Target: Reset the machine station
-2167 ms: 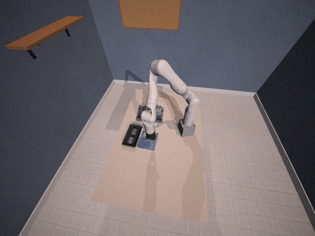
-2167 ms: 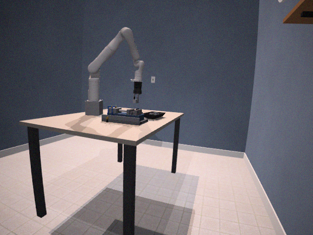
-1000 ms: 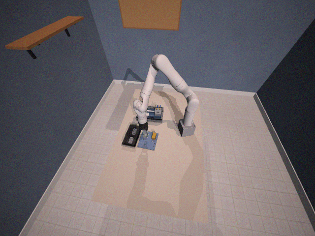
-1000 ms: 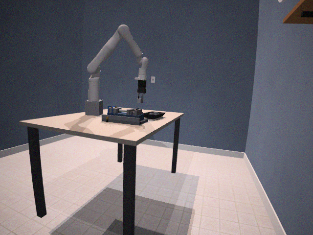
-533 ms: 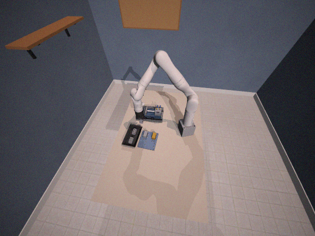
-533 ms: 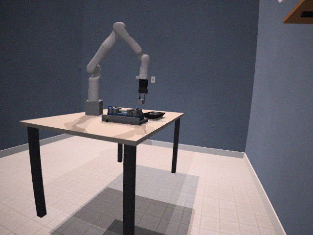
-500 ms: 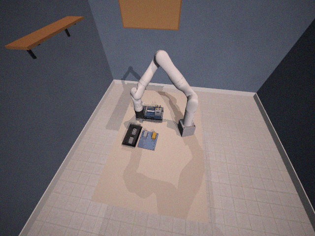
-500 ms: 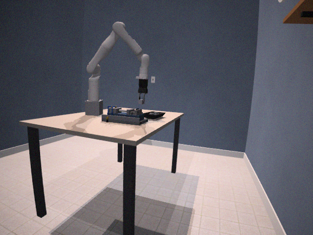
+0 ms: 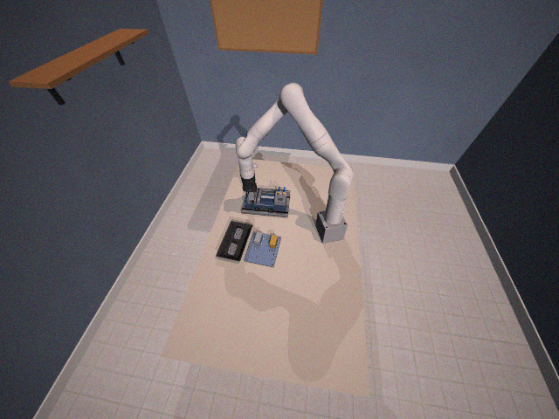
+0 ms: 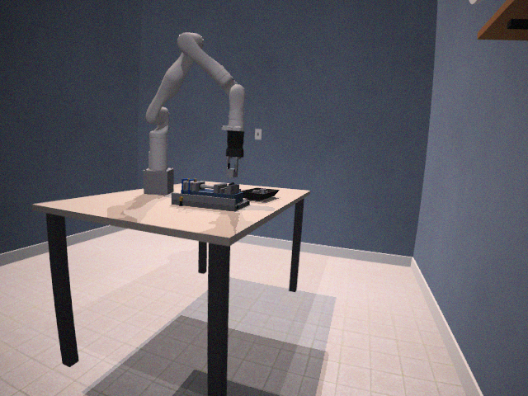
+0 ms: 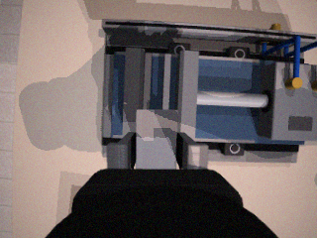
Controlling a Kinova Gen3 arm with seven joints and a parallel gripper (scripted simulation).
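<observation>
Right now the vise is 13 cm below my hand, 6 cm to the right of it and 6 cm behind it. The rest, counted from my hand: yellow brass blank: 21 cm to the left, 20 cm behind, 14 cm below.
</observation>
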